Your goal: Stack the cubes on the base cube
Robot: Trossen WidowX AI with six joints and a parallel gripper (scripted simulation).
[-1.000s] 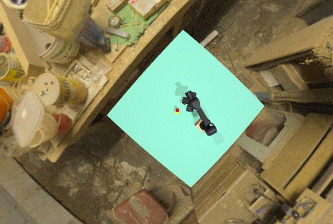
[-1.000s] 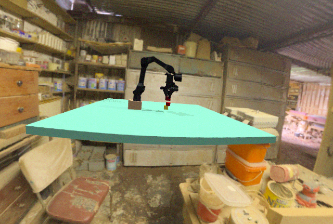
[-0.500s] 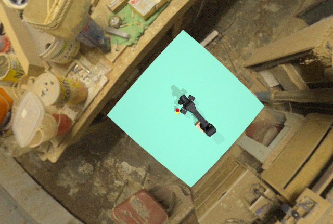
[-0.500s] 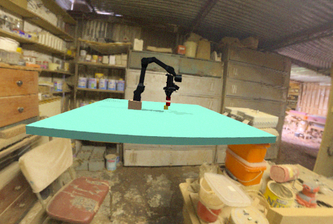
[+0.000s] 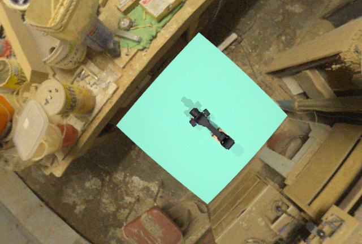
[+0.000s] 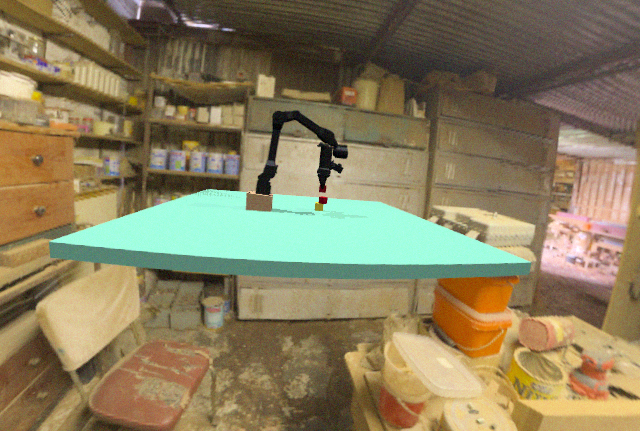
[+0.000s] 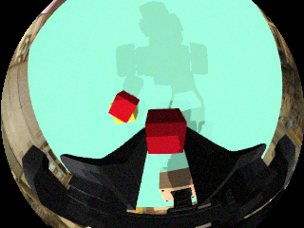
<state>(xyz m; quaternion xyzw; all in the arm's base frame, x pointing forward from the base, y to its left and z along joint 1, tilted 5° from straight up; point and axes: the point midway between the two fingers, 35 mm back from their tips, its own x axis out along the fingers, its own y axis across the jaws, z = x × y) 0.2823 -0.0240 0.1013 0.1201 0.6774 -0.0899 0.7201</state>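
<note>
The yellow cube lies 10 mm ahead of my gripper tip, 70 mm to the left of it and 100 mm below it.
</note>
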